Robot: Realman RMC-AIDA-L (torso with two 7-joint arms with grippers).
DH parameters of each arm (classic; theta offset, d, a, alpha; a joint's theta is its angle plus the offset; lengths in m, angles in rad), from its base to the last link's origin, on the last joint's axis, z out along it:
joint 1: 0 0.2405 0 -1.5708
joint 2: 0 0 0 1.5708
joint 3: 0 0.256 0 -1.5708
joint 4: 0 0 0 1.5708
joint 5: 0 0.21 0 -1.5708
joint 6: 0 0 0 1.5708
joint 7: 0 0.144 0 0
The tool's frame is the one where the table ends.
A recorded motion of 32 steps. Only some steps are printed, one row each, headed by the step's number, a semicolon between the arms.
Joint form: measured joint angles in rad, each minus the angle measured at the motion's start. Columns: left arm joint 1, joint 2, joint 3, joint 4, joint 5, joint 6, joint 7; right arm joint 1, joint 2, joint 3, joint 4, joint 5, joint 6, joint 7.
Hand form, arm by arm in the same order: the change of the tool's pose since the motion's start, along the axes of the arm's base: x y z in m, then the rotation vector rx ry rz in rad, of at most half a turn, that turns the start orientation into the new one. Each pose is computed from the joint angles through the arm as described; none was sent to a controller.
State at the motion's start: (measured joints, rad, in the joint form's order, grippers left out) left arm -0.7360 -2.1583 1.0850 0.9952 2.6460 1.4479 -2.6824; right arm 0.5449 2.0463 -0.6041 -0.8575 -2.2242 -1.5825 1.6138
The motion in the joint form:
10: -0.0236 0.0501 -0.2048 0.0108 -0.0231 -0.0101 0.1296; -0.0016 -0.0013 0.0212 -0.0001 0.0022 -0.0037 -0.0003
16: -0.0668 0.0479 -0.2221 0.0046 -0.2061 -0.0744 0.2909; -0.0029 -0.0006 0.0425 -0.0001 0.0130 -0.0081 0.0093
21: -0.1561 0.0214 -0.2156 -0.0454 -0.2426 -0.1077 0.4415; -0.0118 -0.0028 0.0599 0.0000 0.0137 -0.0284 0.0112
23: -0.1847 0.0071 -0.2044 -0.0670 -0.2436 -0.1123 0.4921; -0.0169 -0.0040 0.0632 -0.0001 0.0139 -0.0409 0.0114
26: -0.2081 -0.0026 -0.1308 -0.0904 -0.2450 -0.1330 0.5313; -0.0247 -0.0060 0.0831 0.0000 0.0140 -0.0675 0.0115
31: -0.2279 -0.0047 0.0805 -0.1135 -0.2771 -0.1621 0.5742; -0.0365 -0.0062 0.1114 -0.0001 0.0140 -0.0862 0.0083
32: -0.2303 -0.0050 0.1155 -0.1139 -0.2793 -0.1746 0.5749; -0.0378 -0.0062 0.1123 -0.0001 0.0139 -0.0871 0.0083
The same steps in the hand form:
10: -0.0081 0.0250 0.0468 0.1425 -0.0740 -0.0484; 0.0017 -0.0002 0.0034 0.0150 0.0118 -0.0091
16: 0.0328 0.0442 0.0470 0.1943 -0.2195 -0.2638; 0.0019 -0.0001 0.0064 0.0311 0.0366 -0.0242
21: 0.0724 0.0534 0.0270 0.1440 -0.2429 -0.4652; 0.0049 -0.0045 0.0089 0.0289 0.0525 -0.0349
23: 0.0843 0.0524 0.0156 0.1062 -0.2416 -0.5303; 0.0060 -0.0072 0.0095 0.0221 0.0585 -0.0368
26: 0.0964 0.0488 -0.0019 0.0429 -0.2057 -0.6123; 0.0082 -0.0120 0.0120 0.0170 0.0773 -0.0432
31: 0.1131 0.0341 -0.0339 -0.1030 -0.1232 -0.7643; 0.0126 -0.0172 0.0152 0.0253 0.0966 -0.0568
32: 0.1153 0.0325 -0.0384 -0.1170 -0.1060 -0.7862; 0.0130 -0.0177 0.0153 0.0253 0.0973 -0.0582

